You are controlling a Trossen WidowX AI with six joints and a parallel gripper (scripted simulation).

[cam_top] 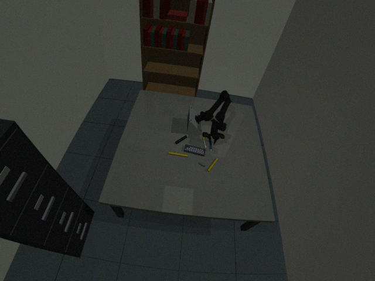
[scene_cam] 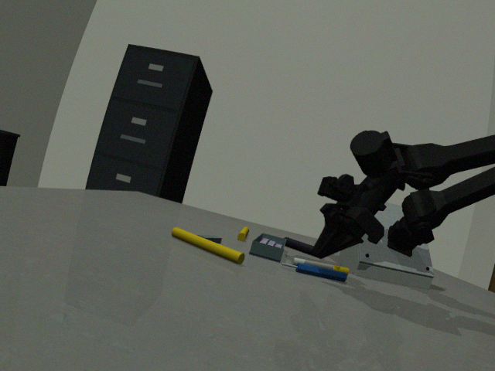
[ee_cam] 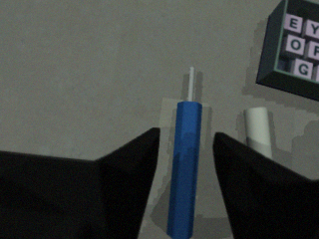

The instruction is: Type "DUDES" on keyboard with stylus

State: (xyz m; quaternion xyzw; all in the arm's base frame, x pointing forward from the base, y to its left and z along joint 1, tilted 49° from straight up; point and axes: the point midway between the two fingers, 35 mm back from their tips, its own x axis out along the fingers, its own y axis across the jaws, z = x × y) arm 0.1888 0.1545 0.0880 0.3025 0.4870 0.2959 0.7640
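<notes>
Right now the blue stylus is 3 cm below my gripper tip and 1 cm ahead of it. Round my gripper tip: long yellow cylinder: 19 cm ahead, 3 cm to the left, 3 cm below; then black cylinder: 27 cm to the right, 2 cm below; then stylus tip: 4 cm ahead, 3 cm below.
</notes>
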